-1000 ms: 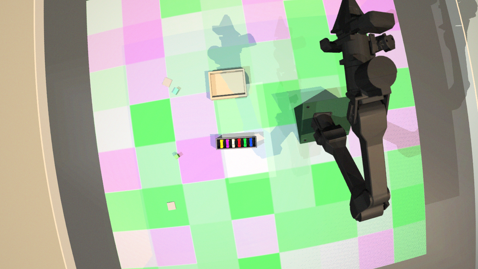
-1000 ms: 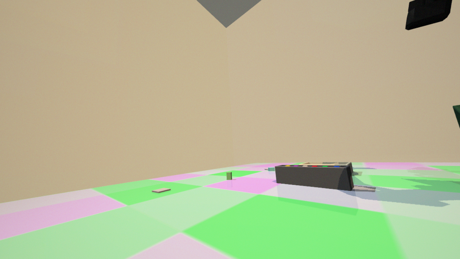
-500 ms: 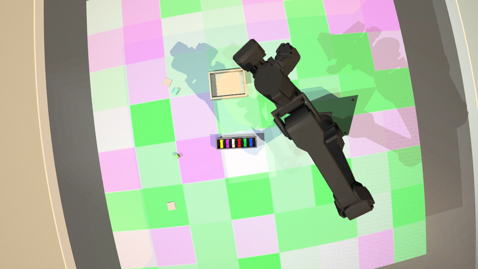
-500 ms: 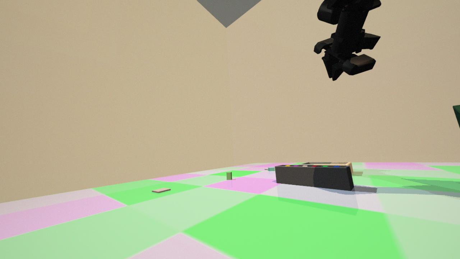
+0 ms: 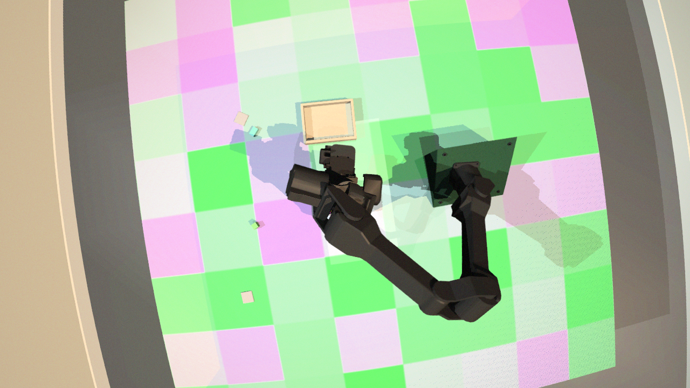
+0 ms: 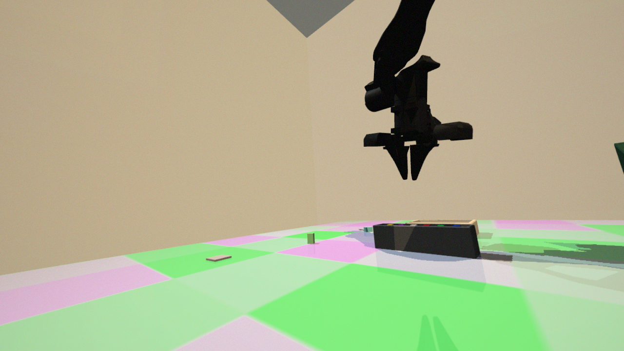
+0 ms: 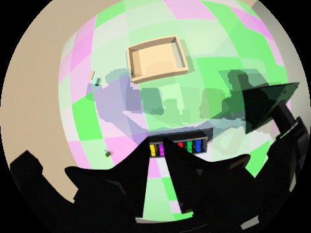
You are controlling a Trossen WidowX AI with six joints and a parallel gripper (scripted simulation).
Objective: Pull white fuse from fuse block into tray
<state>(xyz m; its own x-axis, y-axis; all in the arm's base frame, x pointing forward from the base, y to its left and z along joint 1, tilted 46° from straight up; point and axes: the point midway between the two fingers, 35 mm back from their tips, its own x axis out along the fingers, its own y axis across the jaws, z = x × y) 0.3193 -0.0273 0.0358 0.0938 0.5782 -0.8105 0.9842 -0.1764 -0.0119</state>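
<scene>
The white fuse is 10 mm behind my gripper tip, 60 mm to the left of it and 100 mm below it. Round my gripper tip: beige tray 10 mm behind, 160 mm to the right, 120 mm below; green cube 200 mm ahead, 90 mm to the left, 110 mm below; teal bit 190 mm ahead, 150 mm to the right, 120 mm below.
</scene>
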